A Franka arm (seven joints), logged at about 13 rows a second.
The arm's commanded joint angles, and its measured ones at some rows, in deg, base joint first. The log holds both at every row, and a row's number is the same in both.
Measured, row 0: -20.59 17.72 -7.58 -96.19 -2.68 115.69 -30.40
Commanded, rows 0 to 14: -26.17 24.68 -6.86 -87.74 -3.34 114.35 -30.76; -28.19 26.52 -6.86 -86.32 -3.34 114.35 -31.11; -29.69 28.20 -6.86 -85.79 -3.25 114.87 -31.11; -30.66 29.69 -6.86 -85.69 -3.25 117.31 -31.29; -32.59 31.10 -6.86 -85.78 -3.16 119.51 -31.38; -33.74 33.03 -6.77 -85.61 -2.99 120.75 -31.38; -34.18 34.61 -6.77 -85.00 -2.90 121.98 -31.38; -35.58 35.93 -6.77 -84.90 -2.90 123.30 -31.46; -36.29 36.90 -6.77 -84.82 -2.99 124.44 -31.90; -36.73 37.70 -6.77 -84.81 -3.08 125.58 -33.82; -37.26 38.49 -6.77 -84.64 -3.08 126.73 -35.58; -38.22 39.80 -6.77 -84.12 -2.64 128.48 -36.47; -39.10 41.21 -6.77 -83.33 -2.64 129.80 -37.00; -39.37 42.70 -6.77 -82.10 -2.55 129.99 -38.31; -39.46 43.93 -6.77 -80.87 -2.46 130.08 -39.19
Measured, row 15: -38.32 40.54 -7.56 -85.28 -2.76 129.92 -36.78
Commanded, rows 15 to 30: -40.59 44.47 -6.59 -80.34 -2.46 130.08 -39.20; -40.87 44.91 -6.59 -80.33 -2.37 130.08 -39.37; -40.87 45.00 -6.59 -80.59 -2.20 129.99 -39.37; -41.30 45.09 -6.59 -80.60 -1.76 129.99 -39.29; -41.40 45.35 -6.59 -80.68 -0.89 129.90 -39.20; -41.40 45.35 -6.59 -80.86 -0.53 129.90 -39.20; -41.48 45.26 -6.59 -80.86 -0.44 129.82 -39.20; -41.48 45.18 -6.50 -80.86 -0.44 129.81 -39.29; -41.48 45.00 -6.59 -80.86 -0.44 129.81 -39.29; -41.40 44.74 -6.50 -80.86 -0.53 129.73 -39.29; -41.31 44.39 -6.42 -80.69 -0.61 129.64 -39.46; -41.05 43.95 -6.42 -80.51 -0.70 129.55 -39.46; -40.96 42.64 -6.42 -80.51 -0.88 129.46 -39.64; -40.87 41.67 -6.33 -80.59 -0.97 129.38 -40.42; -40.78 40.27 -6.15 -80.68 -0.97 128.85 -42.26; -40.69 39.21 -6.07 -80.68 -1.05 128.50 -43.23
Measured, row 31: -40.31 42.27 -6.86 -80.00 -1.35 129.95 -40.40
